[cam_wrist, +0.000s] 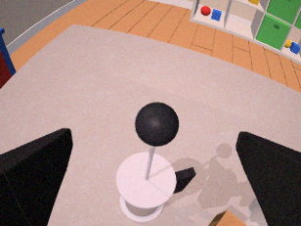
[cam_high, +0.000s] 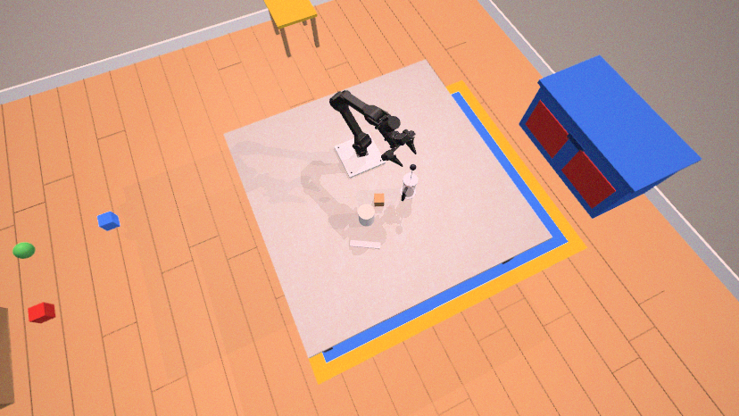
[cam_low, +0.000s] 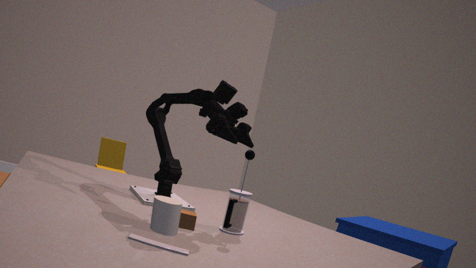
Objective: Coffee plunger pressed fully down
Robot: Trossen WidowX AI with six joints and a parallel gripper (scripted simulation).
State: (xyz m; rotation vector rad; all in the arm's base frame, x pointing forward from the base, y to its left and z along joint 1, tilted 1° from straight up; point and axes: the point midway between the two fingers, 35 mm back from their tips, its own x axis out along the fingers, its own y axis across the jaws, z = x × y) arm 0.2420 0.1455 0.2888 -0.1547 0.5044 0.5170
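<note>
The coffee press lies 160 mm below my gripper tip and 40 mm ahead of it. Also, from my gripper tip: white cylinder: 240 mm to the right, 240 mm below, 110 mm ahead.
</note>
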